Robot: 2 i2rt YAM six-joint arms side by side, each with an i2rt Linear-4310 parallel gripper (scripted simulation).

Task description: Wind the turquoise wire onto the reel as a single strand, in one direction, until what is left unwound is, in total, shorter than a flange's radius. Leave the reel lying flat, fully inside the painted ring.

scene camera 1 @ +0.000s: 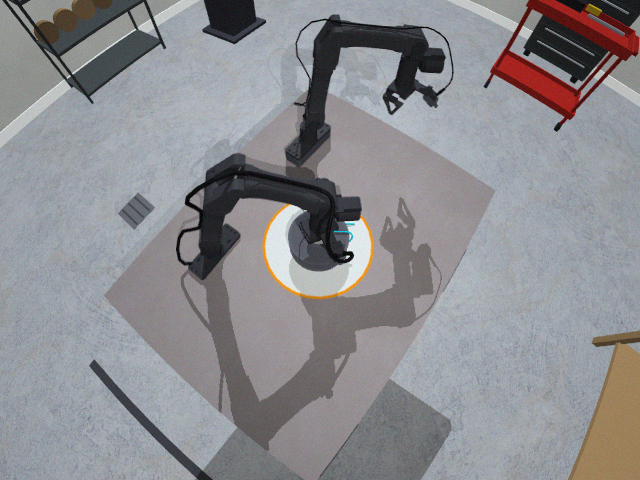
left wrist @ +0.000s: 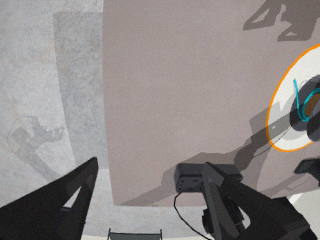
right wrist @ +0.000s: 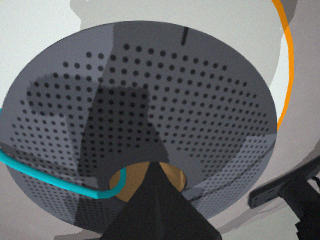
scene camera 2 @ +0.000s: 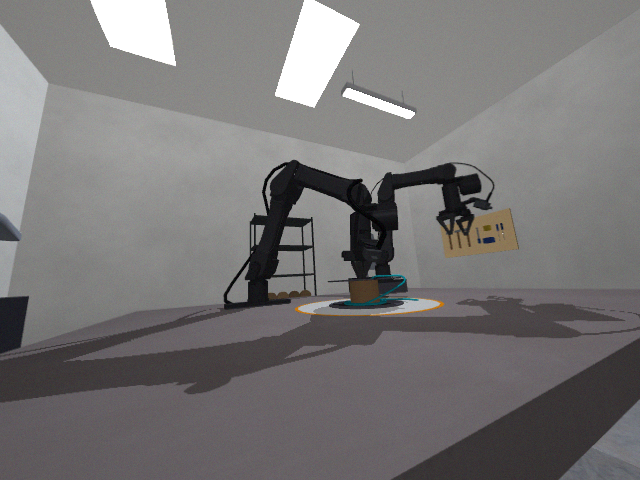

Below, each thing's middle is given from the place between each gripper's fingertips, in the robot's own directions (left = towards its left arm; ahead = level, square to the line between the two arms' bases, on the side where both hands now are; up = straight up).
I see my right gripper 10 mm short of the reel (scene camera 2: pixel 361 291) and 10 mm above it.
Right now my left hand (scene camera 1: pixel 397 106) is 490 mm to the left of the reel, 190 mm above it and 30 mm short of it.
